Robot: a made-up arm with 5 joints.
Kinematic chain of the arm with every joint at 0, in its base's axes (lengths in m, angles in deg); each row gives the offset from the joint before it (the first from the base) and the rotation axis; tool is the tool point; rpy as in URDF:
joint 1: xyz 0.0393 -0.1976 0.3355 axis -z
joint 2: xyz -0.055 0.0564 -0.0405 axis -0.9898 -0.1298 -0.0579
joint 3: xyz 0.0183 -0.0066 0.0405 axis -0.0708 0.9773 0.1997
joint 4: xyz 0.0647 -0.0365 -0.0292 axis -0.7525 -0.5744 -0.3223
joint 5: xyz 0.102 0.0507 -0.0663 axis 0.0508 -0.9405 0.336
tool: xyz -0.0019 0.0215 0.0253 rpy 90 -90 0
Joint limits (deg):
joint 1: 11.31..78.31
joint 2: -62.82..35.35
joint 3: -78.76..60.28
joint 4: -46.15..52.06
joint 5: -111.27..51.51
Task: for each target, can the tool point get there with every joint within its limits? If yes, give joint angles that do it. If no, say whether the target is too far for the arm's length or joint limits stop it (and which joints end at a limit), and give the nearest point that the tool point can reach.
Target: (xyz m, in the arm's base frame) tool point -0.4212 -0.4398 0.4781
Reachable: no: too far | nearest point -0.1273 -0.2986 0.3773 | short by 0.341 m
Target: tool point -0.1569 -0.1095 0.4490
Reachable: no: joint limits stop it (at a limit: joint 1, joint 3, joint 4) | nearest point -0.0860 -0.2749 0.4502 | short by 0.180 m
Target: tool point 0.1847 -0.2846 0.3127
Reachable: yes | joints 42.22 6.40 -4.18 44.47 -19.42
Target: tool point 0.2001 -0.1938 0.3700
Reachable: yes | joints 18.16 -27.26 -37.12 -18.97 -37.24
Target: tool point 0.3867 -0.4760 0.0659
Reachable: no: too far | nearest point 0.2073 -0.3076 0.1962 | short by 0.278 m
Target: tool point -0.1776 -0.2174 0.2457
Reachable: no: joint limits stop it (at a limit: joint 1, joint 2, joint 3, joint 4, joint 5) | nearest point -0.1360 -0.3073 0.2859 | short by 0.107 m
